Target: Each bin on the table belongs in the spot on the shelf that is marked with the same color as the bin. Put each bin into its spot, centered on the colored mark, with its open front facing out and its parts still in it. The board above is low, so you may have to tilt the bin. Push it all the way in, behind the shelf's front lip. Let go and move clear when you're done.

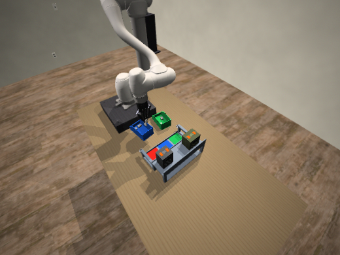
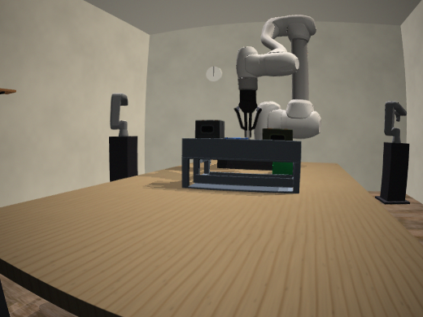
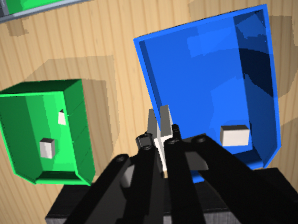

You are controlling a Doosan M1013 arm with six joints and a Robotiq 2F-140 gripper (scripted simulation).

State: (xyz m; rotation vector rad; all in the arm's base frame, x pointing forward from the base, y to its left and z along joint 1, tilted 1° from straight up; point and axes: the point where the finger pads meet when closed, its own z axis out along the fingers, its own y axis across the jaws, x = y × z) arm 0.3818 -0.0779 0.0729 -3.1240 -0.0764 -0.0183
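Now: the blue bin 5 cm to the right of my hand and 4 cm below it. The rest, counted from my hand: olive box (34 cm ahead, 13 cm to the left, 1 cm below); black box (33 cm ahead, 10 cm to the right); green bin (18 cm to the left, 12 cm below, 3 cm behind).
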